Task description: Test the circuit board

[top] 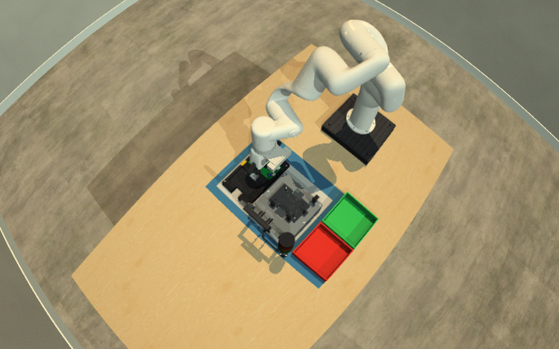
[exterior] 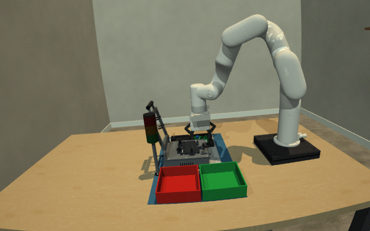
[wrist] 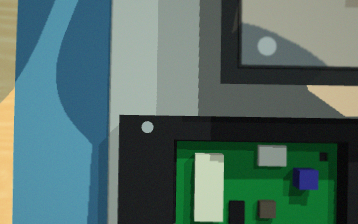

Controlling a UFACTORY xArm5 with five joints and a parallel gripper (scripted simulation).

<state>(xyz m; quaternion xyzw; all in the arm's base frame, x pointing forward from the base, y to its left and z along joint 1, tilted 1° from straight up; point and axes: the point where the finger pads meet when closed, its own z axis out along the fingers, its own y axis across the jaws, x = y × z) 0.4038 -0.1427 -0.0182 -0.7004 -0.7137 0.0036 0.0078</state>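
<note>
The green circuit board lies right at my hand. Round my hand: green bin 5 cm behind, 37 cm to the left, 1 cm below; then tester lid 18 cm ahead, 17 cm to the left, 16 cm above; then red bin 10 cm ahead, 37 cm to the left, 1 cm below.
</note>
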